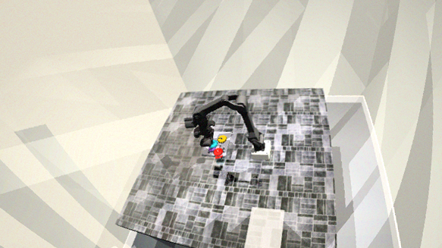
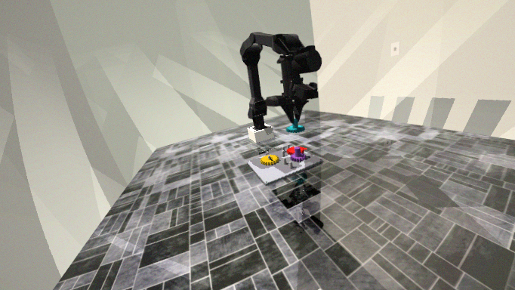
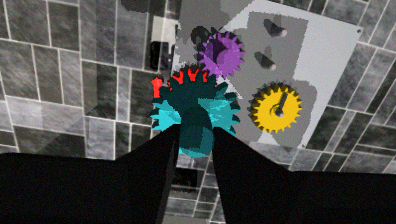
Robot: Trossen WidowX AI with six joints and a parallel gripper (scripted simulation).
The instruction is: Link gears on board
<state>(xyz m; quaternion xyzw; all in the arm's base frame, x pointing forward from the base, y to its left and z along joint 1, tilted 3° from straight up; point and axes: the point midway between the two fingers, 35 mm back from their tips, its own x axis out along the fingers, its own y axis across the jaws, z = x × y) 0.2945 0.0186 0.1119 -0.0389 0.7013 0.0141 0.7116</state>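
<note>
The grey board lies 12 cm below my gripper tip, 8 cm to the right of it and 2 cm ahead of it. Also, from my gripper tip: red gear 11 cm below, 1 cm behind; purple gear 10 cm below, 4 cm ahead, 3 cm to the right; teal gear 1 cm below.
</note>
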